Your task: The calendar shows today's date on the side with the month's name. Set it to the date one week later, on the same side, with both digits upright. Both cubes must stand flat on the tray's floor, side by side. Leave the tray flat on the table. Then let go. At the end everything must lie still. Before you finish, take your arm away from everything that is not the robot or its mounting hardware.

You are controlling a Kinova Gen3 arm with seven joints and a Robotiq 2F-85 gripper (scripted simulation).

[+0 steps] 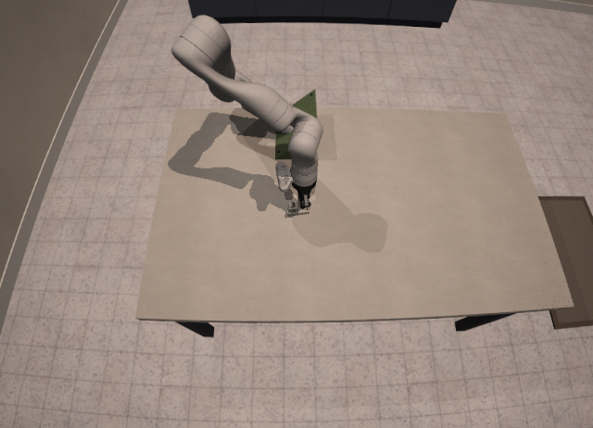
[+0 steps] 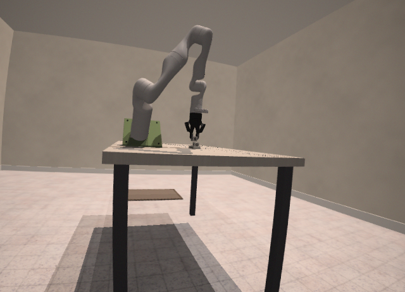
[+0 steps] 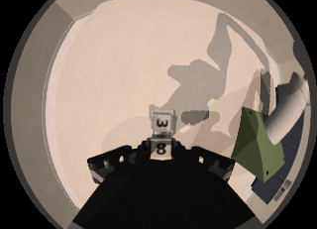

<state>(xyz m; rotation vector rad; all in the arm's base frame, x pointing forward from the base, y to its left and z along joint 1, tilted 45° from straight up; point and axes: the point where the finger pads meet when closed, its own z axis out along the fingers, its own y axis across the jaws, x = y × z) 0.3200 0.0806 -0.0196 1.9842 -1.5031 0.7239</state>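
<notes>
Right now the white tray is 60 mm below my hand and 20 mm to the right of it.
</notes>
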